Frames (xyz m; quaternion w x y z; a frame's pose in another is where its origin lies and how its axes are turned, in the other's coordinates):
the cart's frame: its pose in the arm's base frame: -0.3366 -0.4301 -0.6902 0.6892 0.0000 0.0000 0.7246
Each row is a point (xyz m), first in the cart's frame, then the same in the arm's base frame.
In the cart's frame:
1: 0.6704 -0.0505 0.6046
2: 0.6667 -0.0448 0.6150
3: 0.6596 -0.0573 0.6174
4: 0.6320 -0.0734 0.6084
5: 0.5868 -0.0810 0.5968
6: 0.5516 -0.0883 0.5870
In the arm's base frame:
1: -0.3197 0.2420 -0.0856
2: -0.3252 0.2380 -0.0752
3: -0.3124 0.2315 -0.0728
4: -0.2949 0.2048 -0.0818
5: -0.2851 0.1600 -0.0934
6: -0.2760 0.1252 -0.1032

